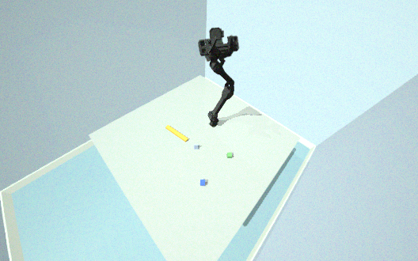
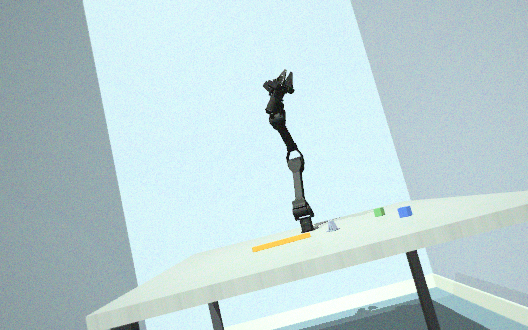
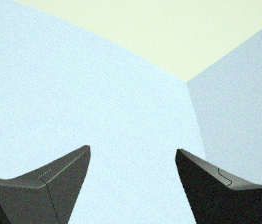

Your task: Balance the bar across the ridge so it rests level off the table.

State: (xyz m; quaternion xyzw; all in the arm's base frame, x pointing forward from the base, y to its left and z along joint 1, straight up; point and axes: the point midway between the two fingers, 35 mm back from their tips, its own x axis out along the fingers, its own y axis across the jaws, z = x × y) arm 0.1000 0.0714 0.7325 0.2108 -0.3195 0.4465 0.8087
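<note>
My gripper tip is 200 mm short of the bar, 240 mm to the left of it and 750 mm above it. Also, from my gripper tip: green cube: 30 mm ahead, 220 mm to the left, 740 mm below; blue cube: 320 mm ahead, 220 mm to the left, 740 mm below.
</note>
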